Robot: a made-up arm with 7 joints. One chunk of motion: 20 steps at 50 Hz.
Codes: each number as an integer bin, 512 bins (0 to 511) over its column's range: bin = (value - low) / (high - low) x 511, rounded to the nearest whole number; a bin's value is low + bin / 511 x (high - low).
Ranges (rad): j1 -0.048..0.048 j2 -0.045..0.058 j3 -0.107..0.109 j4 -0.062..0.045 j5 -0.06..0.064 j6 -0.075..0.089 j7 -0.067..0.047
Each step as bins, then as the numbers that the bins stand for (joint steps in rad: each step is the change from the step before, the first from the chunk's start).
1 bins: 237 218 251 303 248 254 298
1 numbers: -0.00348 -0.00106 -0.00090 0.00145 0.00018 0.00652 -0.00052
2 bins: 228 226 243 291 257 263 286
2 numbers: -0.00517 0.00055 -0.00428 -0.00107 0.00236 0.00941 -0.00320
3 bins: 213 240 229 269 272 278 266
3 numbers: -0.00798 0.00338 -0.01020 -0.00567 0.00600 0.01422 -0.00766
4 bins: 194 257 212 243 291 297 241
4 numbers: -0.01155 0.00680 -0.01739 -0.01112 0.01061 0.02032 -0.01323
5 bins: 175 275 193 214 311 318 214
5 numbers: -0.01512 0.01043 -0.02542 -0.01719 0.01547 0.02706 -0.01926
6 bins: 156 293 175 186 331 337 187
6 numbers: -0.01869 0.01406 -0.03303 -0.02305 0.02032 0.03316 -0.02528
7 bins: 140 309 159 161 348 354 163
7 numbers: -0.02170 0.01728 -0.03979 -0.02829 0.02445 0.03861 -0.03064
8 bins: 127 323 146 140 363 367 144
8 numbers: -0.02414 0.02011 -0.04529 -0.03268 0.02809 0.04278 -0.03487
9 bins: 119 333 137 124 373 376 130
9 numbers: -0.02564 0.02212 -0.04909 -0.03604 0.03051 0.04567 -0.03800
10 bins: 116 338 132 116 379 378 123
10 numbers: -0.02621 0.02313 -0.05120 -0.03771 0.03197 0.04632 -0.03956
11 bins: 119 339 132 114 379 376 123
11 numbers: -0.02564 0.02333 -0.05120 -0.03813 0.03197 0.04567 -0.03956
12 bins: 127 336 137 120 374 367 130
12 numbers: -0.02414 0.02273 -0.04909 -0.03687 0.03076 0.04278 -0.03800
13 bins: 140 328 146 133 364 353 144
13 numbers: -0.02170 0.02111 -0.04529 -0.03415 0.02833 0.03829 -0.03487
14 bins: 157 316 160 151 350 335 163
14 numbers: -0.01850 0.01869 -0.03937 -0.03038 0.02493 0.03251 -0.03064
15 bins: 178 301 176 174 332 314 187
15 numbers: -0.01456 0.01567 -0.03260 -0.02557 0.02056 0.02577 -0.02528
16 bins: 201 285 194 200 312 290 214
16 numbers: -0.01024 0.01245 -0.02500 -0.02012 0.01571 0.01807 -0.01926
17 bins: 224 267 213 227 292 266 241
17 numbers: -0.00592 0.00882 -0.01696 -0.01447 0.01086 0.01037 -0.01323
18 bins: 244 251 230 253 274 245 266
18 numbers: -0.00216 0.00559 -0.00978 -0.00902 0.00649 0.00363 -0.00766
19 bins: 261 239 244 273 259 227 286
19 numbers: 0.00103 0.00317 -0.00386 -0.00484 0.00285 -0.00215 -0.00320
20 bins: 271 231 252 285 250 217 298
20 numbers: 0.00291 0.00156 -0.00048 -0.00232 0.00067 -0.00536 -0.00052
